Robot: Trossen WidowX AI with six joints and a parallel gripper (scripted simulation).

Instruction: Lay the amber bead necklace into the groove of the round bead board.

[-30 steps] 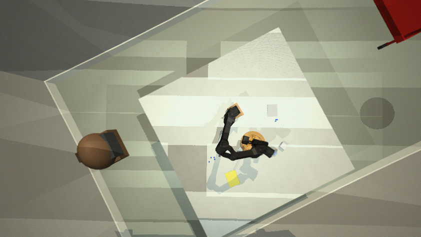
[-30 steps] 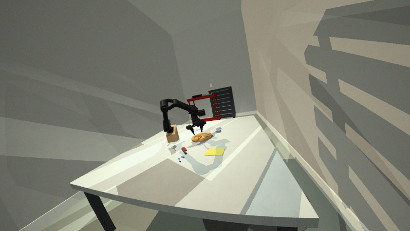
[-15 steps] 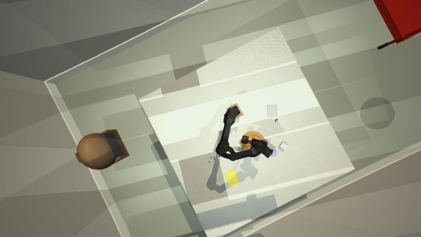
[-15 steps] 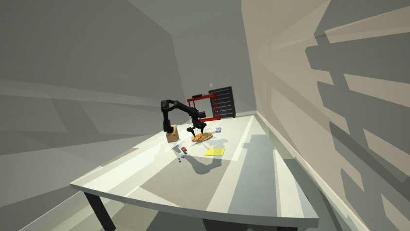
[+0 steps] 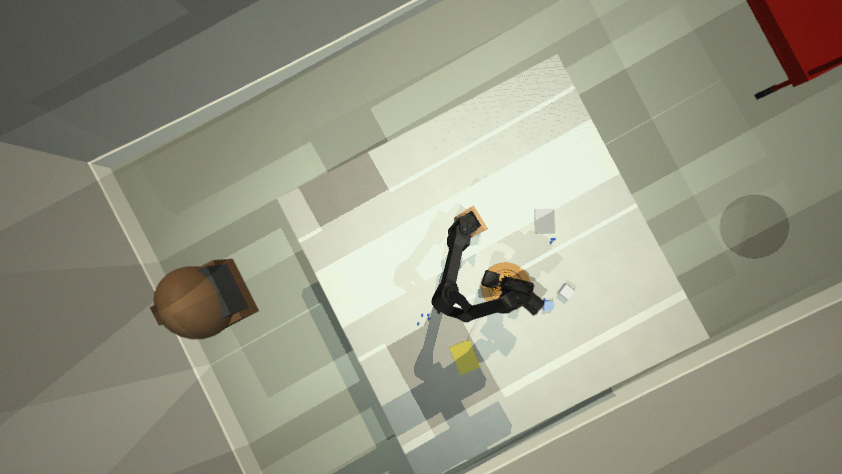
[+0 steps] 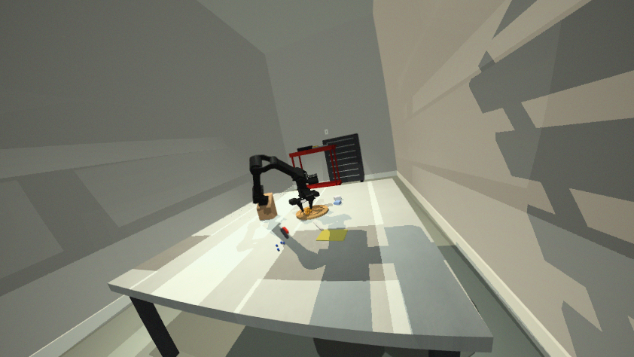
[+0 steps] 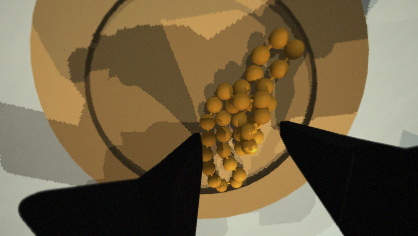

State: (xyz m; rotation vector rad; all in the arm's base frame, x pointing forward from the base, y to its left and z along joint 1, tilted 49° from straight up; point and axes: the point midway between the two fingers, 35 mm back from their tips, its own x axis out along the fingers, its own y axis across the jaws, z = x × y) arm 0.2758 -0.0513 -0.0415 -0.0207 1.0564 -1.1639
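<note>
My gripper tip is now 3 cm short of the round bead board and 1 cm above it. Also, from my gripper tip: light blue cube: 18 cm ahead, 11 cm to the left, 1 cm below; red-handled tool: 23 cm to the right, 6 cm behind, 1 cm below; white cube: 20 cm to the left, 17 cm ahead.
</note>
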